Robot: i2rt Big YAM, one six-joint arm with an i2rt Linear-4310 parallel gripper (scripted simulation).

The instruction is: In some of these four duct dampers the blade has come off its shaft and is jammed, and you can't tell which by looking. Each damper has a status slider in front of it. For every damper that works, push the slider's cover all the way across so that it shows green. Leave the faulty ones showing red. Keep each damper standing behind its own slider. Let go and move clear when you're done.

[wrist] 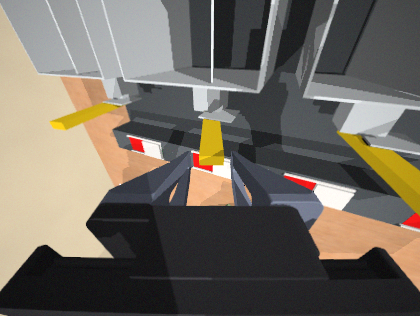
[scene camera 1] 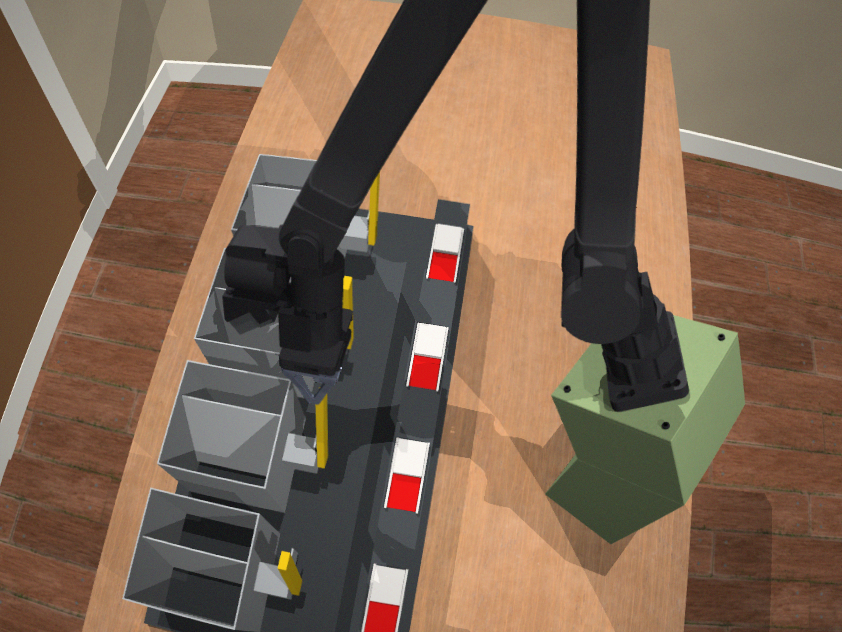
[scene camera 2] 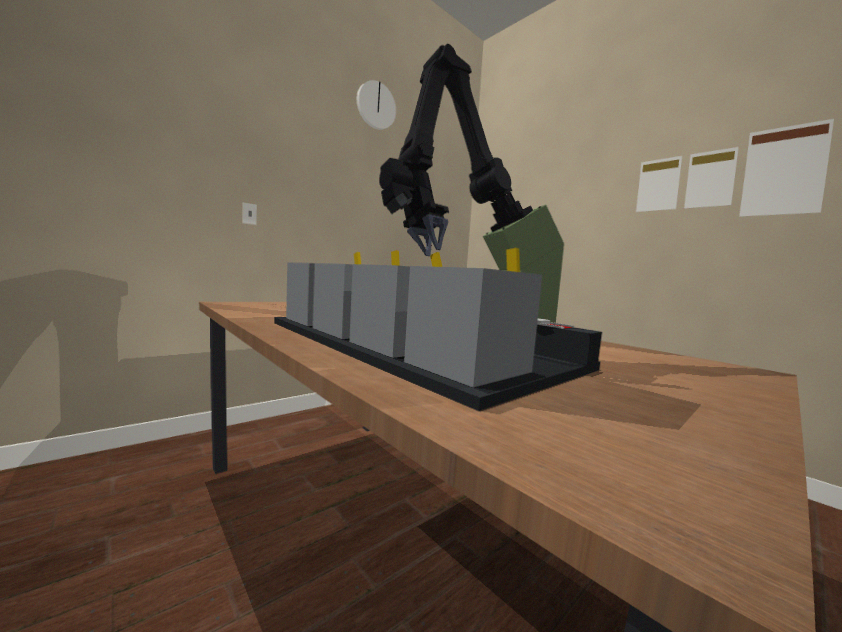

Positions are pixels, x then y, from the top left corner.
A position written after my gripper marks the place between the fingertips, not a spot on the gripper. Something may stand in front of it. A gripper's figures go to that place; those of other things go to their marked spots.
Labels:
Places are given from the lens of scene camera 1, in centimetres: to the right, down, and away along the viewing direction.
my gripper (scene camera 1: 317, 392): -13, 10, 85
white slider cover (scene camera 1: 410, 455): -2, 20, 95

